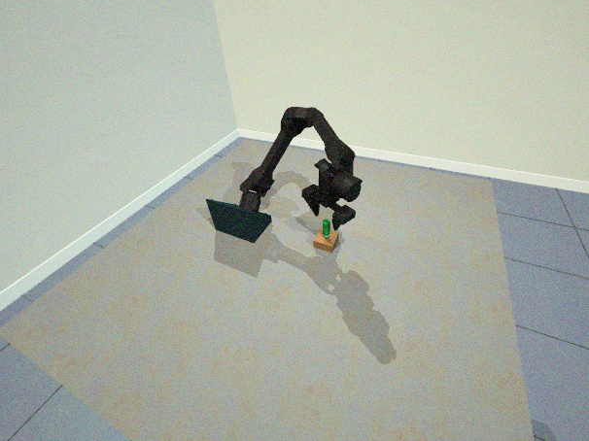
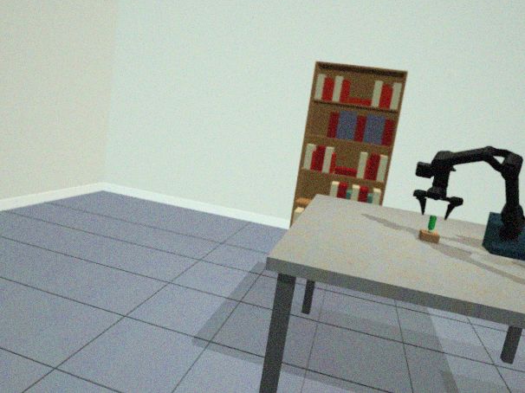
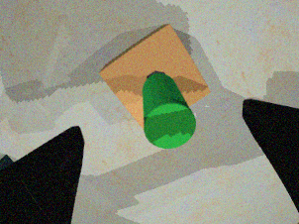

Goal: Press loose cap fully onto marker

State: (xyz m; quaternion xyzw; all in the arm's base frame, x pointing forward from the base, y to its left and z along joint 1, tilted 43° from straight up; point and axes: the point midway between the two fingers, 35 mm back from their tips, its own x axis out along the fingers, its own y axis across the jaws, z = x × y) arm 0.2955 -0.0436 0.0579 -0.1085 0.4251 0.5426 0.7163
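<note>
My gripper tip is 2 cm above the green cap. Round my gripper tip: marker (3 cm below); block (8 cm below).
</note>
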